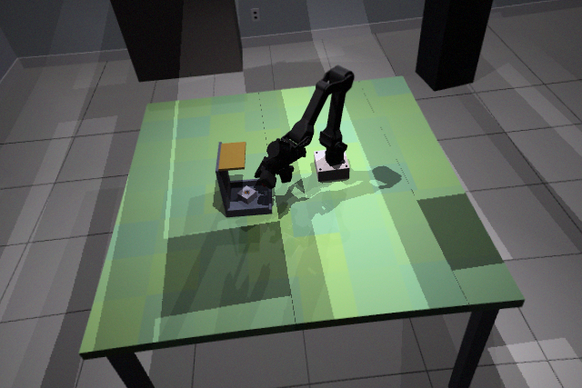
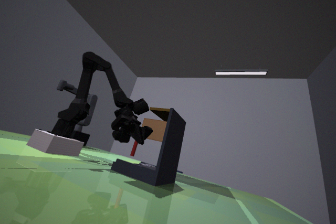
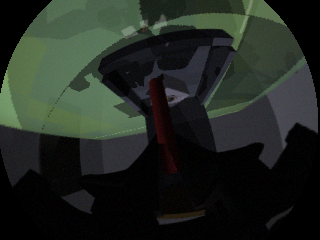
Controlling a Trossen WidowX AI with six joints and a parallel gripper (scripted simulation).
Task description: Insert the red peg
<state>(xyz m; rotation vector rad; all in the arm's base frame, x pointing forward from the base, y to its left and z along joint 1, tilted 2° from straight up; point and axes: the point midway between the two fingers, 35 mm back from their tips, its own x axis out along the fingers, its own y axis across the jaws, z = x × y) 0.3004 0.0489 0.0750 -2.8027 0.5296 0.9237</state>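
Now: gripper tip 12 cm short of the back wall and 2 cm below it. Also, from my gripper tip: orange roof (7 cm ahead, 1 cm to the left, 12 cm above); red peg (3 cm behind, 1 cm to the left, 1 cm below).
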